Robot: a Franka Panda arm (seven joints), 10 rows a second.
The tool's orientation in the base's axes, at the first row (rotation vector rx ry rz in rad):
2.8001, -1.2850, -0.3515
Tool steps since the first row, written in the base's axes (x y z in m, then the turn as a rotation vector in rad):
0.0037, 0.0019, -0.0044, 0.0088, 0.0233, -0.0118
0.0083, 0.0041, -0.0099, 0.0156, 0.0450, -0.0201
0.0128, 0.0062, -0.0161, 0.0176, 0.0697, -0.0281
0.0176, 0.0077, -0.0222, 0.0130, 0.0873, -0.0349
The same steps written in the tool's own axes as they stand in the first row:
0.0017, -0.0046, 0.0036, -0.0098, -0.0234, 0.0109
0.0040, -0.0102, 0.0080, -0.0203, -0.0437, 0.0187
0.0064, -0.0157, 0.0132, -0.0361, -0.0625, 0.0274
0.0095, -0.0210, 0.0182, -0.0510, -0.0715, 0.0361

